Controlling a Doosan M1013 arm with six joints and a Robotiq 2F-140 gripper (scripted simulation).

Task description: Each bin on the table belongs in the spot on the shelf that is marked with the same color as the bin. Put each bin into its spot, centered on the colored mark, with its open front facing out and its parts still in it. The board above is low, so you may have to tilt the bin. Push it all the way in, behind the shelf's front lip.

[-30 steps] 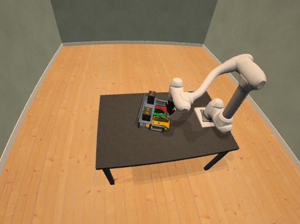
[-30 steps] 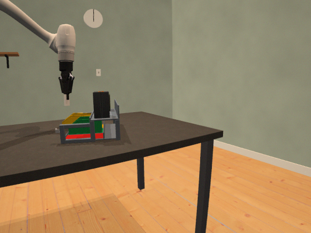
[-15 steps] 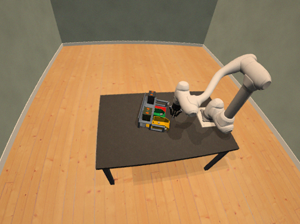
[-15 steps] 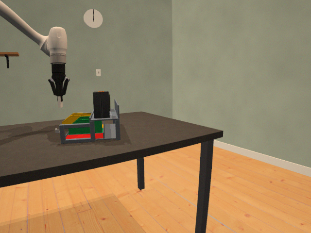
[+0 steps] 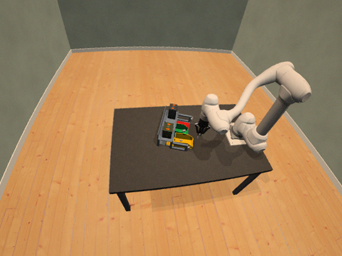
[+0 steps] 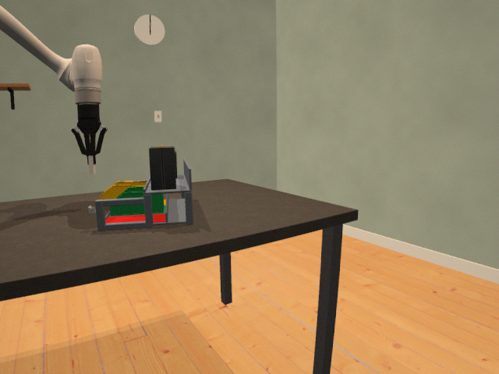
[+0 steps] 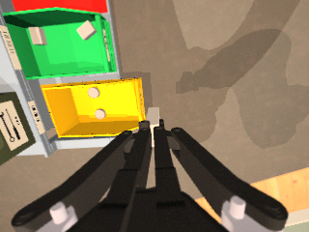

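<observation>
Right now the yellow bin is 110 mm below my hand, 110 mm ahead of it and 20 mm to the right of it. From my hand the other things lie so: green bin: 160 mm ahead, 140 mm to the right, 120 mm below.
</observation>
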